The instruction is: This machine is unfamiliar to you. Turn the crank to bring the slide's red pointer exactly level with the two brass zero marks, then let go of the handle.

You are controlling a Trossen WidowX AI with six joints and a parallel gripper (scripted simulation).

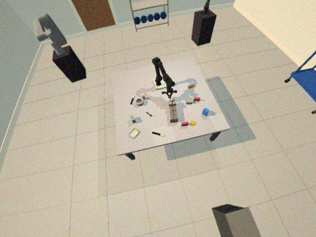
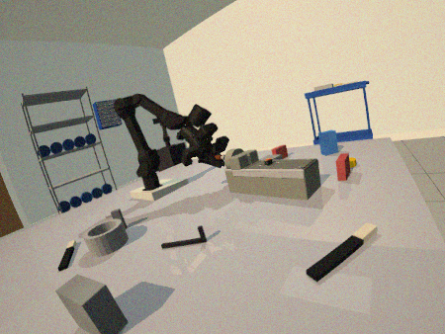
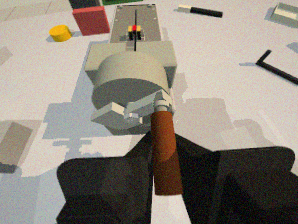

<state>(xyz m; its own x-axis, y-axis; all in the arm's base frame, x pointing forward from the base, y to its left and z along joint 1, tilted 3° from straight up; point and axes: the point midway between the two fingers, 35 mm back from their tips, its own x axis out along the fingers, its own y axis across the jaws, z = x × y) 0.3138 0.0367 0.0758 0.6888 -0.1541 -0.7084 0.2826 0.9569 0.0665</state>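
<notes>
The brown crank handle lies 2 cm behind my gripper tip, 1 cm to the left of it and 3 cm above it. From my gripper tip the other things lie so: yellow disc 37 cm ahead, 14 cm to the left, 7 cm below; red pointer 17 cm ahead, 3 cm to the right; black l-shaped piece 8 cm ahead, 30 cm to the right, 7 cm below.
</notes>
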